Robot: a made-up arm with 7 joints. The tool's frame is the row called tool. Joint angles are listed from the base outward.
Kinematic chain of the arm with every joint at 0, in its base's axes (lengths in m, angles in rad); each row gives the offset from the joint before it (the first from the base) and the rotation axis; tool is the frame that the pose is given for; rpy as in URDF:
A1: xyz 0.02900 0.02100 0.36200 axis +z
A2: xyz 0.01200 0.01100 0.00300 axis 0 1 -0.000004
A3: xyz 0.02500 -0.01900 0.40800 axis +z
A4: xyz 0.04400 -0.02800 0.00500 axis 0 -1 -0.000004
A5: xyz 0.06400 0.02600 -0.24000 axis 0 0.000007 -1
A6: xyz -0.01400 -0.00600 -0.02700 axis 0 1 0.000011
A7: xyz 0.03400 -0.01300 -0.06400 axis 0 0.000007 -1
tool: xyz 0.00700 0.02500 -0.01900 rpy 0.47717 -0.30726 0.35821
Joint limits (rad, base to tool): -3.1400..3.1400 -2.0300..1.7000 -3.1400..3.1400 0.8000..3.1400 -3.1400..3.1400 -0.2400..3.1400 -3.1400..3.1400
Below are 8 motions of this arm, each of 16 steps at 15 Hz.
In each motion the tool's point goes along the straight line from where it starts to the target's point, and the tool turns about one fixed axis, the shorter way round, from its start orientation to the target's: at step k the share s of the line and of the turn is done. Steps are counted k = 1, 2, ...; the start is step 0. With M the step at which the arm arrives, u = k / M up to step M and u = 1 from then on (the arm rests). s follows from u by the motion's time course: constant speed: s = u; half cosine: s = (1 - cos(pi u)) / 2; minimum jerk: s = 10 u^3 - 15 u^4 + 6 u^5.
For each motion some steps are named. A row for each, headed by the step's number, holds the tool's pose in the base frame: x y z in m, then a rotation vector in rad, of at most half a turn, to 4 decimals.
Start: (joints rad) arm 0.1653 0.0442 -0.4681 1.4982 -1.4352 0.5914 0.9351
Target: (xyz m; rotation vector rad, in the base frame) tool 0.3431 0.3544 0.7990 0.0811 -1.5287 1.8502
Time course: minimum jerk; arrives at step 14
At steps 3, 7, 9, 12, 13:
3: 0.4701 -0.0835 0.8050 -0.6750 -1.0415 0.5646
7: 0.4113 0.1191 0.8023 -0.3745 -1.3103 1.1626
9: 0.3767 0.2385 0.8006 -0.1589 -1.4354 1.5133
12: 0.3463 0.3435 0.7992 0.0571 -1.5212 1.8186
13: 0.3435 0.3529 0.7990 0.0777 -1.5277 1.8458

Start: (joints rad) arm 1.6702 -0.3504 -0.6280 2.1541 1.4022 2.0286 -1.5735
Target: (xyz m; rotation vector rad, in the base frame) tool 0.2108 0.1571 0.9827 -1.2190 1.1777 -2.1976
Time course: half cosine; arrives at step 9
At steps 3, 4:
3: 0.1214 0.1016 0.9904 -1.1125 0.6506 -1.8361
4: 0.1408 0.1137 0.9887 -1.1402 0.7596 -1.9189

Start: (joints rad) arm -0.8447 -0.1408 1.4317 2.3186 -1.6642 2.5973 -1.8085
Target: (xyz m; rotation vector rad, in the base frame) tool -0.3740 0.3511 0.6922 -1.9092 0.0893 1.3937
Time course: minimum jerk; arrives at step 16
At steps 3, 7, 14, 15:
3: 0.1093 0.0861 0.9731 -0.2132 0.8492 1.0488
7: -0.0610 0.1795 0.8741 -0.8132 0.6435 1.2380
14: -0.3658 0.3466 0.6969 -1.8812 0.1069 1.3934
15: -0.3729 0.3505 0.6929 -1.9053 0.0917 1.3937

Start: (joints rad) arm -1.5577 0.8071 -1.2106 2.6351 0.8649 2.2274 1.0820
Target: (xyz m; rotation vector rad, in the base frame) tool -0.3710 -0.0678 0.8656 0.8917 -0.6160 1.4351
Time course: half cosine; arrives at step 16
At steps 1, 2, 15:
1: -0.1247 -0.5593 0.6855 -0.2001 -0.5360 -2.7348
2: -0.1318 -0.5452 0.6906 -0.2387 -0.5070 -2.7886
15: -0.3686 -0.0726 0.8639 0.8906 -0.6087 1.4566

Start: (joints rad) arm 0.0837 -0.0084 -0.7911 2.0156 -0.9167 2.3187 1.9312
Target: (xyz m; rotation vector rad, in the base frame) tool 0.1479 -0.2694 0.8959 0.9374 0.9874 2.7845
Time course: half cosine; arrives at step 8
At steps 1, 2, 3, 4, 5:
1: 0.1858 -0.2398 0.9073 -1.2744 -0.6905 -2.2104
2: 0.1815 -0.2432 0.9060 -1.2491 -0.7259 -2.2852
3: 0.1751 -0.2481 0.9041 -1.2068 -0.7795 -2.3966
4: 0.1676 -0.2540 0.9018 -1.1501 -0.8434 -2.5269
5: 0.1600 -0.2599 0.8996 -1.0855 -0.9081 -2.6559

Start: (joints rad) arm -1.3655 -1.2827 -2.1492 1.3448 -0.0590 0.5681 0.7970
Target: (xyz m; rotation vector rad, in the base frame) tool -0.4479 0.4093 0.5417 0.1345 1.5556 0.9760
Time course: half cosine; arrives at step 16
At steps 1, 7, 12, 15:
1: -0.3984 0.3560 0.2759 0.5655 1.2735 1.4898
7: -0.4181 0.3772 0.3813 0.3942 1.4006 1.2930
12: -0.4406 0.4014 0.5024 0.1979 1.5218 1.0555
15: -0.4474 0.4088 0.5391 0.1387 1.5535 0.9812

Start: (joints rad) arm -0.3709 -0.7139 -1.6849 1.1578 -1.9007 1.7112 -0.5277
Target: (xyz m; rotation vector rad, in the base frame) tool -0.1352 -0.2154 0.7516 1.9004 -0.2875 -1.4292
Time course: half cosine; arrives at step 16
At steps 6, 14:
6: -0.3133 -0.1861 0.6337 0.9430 0.5040 -1.0541
14: -0.1450 -0.2138 0.7451 1.8503 -0.2362 -1.4148

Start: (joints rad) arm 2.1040 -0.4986 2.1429 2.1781 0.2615 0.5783 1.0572
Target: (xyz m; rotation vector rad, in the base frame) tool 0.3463 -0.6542 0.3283 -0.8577 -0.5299 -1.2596
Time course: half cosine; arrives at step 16
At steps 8, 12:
8: 0.1817 -0.5678 0.6062 -1.0329 -1.0979 -1.3905
12: 0.2981 -0.6289 0.4097 -0.9122 -0.6929 -1.3041

